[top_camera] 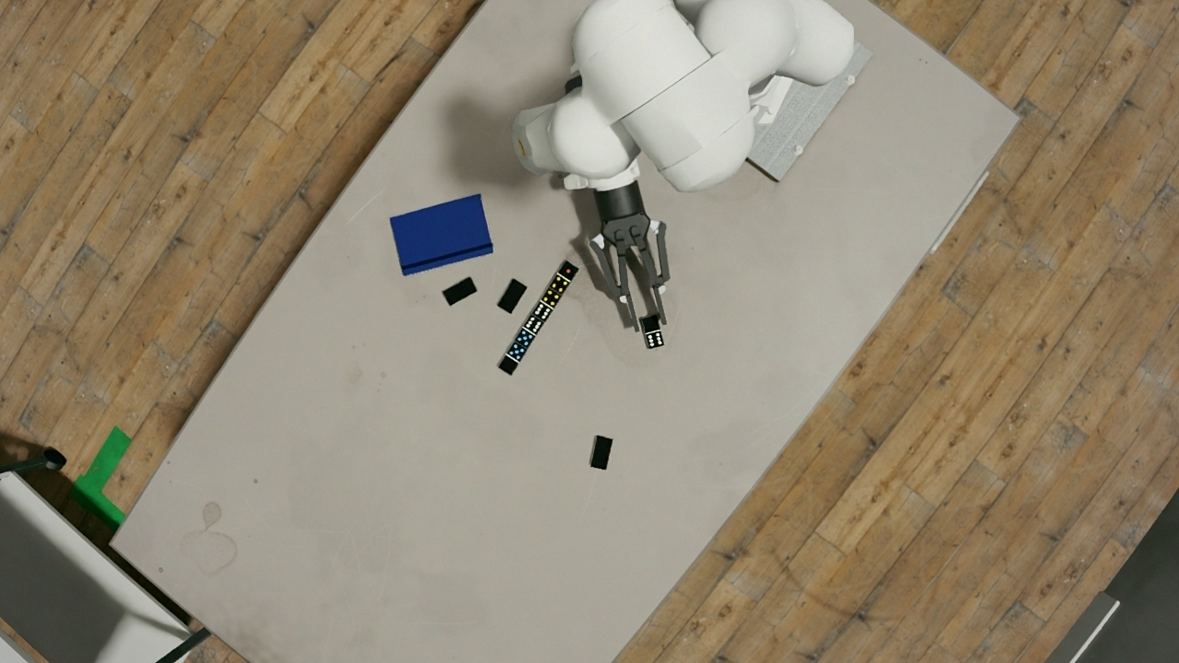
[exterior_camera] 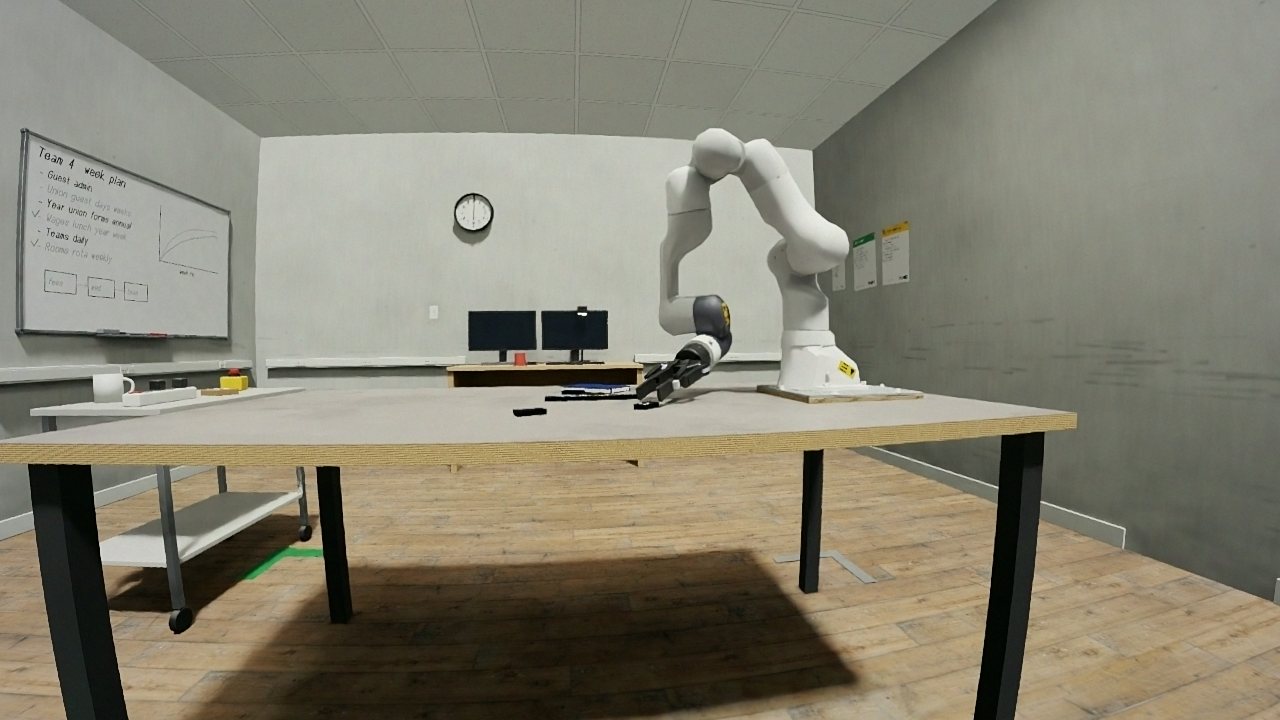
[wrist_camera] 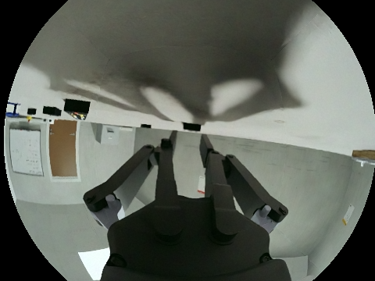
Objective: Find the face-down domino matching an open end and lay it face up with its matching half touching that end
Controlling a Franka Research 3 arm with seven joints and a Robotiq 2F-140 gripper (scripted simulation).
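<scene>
Now: the domino 20 mm ahead of my hand, 30 mm to the left of it and 30 mm below it. From my hand the other things lie so: blue book: 120 mm ahead, 360 mm to the right, 30 mm below.
</scene>
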